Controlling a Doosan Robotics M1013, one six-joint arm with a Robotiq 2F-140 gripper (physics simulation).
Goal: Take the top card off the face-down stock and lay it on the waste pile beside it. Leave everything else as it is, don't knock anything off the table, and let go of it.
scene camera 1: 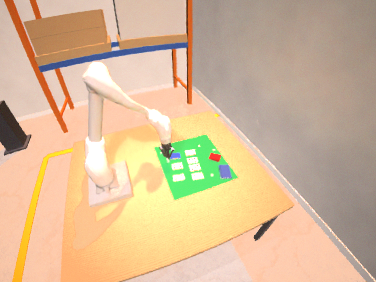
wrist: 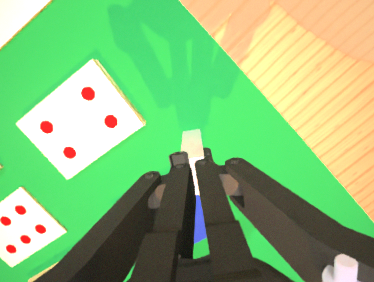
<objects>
same spot on green mat: (wrist: pixel 177 76) = (scene camera 1: pixel 166 167)
</objects>
